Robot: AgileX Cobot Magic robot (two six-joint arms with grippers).
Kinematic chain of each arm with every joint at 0, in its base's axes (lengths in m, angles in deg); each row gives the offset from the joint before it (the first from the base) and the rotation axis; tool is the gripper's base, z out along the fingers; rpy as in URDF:
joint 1: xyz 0 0 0.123 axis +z
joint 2: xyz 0 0 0 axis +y
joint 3: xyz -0.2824 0 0.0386 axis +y
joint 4: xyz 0.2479 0 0.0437 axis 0.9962 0 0.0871
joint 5: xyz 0 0 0 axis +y
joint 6: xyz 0.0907 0 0.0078 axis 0.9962 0 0.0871
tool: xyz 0 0 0 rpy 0 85 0
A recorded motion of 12 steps. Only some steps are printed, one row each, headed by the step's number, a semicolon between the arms.
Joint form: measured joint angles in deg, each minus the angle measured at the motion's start. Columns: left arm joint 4, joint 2, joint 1, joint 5, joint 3, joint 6; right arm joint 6, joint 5, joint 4, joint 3, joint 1, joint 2.
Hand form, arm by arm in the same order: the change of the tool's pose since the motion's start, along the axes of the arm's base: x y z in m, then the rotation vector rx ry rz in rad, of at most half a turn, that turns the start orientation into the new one. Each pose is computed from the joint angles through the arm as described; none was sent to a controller.
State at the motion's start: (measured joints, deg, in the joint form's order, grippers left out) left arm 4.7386 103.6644 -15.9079 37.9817 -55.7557 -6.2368; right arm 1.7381 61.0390 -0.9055 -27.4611 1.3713 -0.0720
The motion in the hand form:
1: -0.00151 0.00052 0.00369 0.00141 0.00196 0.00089; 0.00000 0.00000 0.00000 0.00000 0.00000 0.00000
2: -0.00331 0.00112 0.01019 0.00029 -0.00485 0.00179; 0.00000 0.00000 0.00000 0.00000 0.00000 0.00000
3: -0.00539 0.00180 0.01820 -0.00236 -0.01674 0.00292; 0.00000 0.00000 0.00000 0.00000 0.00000 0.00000
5: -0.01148 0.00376 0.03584 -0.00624 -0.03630 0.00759; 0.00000 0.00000 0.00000 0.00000 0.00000 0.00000
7: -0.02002 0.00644 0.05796 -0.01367 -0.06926 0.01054; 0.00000 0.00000 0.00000 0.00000 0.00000 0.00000
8: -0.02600 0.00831 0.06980 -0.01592 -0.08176 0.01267; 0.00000 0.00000 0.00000 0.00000 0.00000 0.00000
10: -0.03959 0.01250 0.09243 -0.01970 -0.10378 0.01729; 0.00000 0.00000 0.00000 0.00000 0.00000 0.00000
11: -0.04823 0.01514 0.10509 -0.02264 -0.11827 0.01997; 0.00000 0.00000 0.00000 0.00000 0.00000 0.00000
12: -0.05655 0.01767 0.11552 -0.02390 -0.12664 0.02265; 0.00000 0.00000 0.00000 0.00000 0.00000 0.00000
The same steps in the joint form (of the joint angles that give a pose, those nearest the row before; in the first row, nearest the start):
1: 0.00 -0.71 0.00 0.84 0.00 0.00; 0.00 0.00 0.00 0.00 0.00 0.00
2: 0.00 -1.93 0.00 1.67 0.00 0.00; 0.00 0.00 0.00 0.00 0.00 0.00
3: 0.00 -3.43 0.00 2.48 0.00 -0.01; 0.00 0.00 0.00 0.00 0.00 0.00
5: 0.00 -6.83 0.00 4.76 0.00 -0.14; 0.00 0.00 0.00 0.00 0.00 0.00
7: 0.00 -11.20 0.00 7.20 0.00 -0.13; 0.00 0.00 0.00 0.00 0.00 0.00
8: 0.00 -13.63 0.00 8.92 0.00 -0.13; 0.00 0.00 0.00 0.00 0.00 0.00
10: 0.00 -18.50 0.00 12.52 0.00 -0.13; 0.00 0.00 0.00 0.00 0.00 0.00
11: 0.00 -21.35 0.00 14.54 0.00 -0.13; 0.00 0.00 0.00 0.00 0.00 0.00
12: 0.00 -23.82 0.00 16.53 0.00 -0.13; 0.00 0.00 0.00 0.00 0.00 0.00

